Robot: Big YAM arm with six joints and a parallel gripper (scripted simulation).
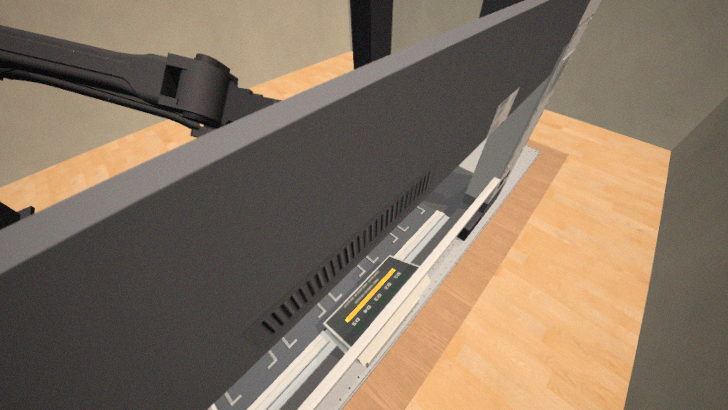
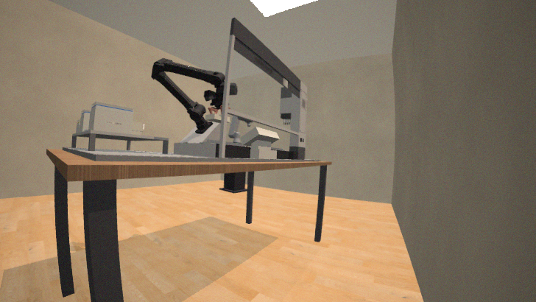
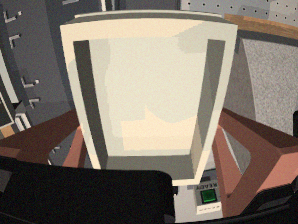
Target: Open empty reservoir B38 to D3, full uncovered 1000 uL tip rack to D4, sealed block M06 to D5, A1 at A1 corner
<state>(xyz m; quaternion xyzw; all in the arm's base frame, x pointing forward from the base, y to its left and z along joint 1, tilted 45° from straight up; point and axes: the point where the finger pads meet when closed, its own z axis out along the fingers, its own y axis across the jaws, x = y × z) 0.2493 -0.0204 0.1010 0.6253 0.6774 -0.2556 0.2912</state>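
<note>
Now: hand 1 cm above the cream one-well reservoir. Also, from my hand: regrip nest rg 22 cm below; then green key 37 cm to the left, 18 cm behind, 14 cm below; then rg label 21 cm below.
</note>
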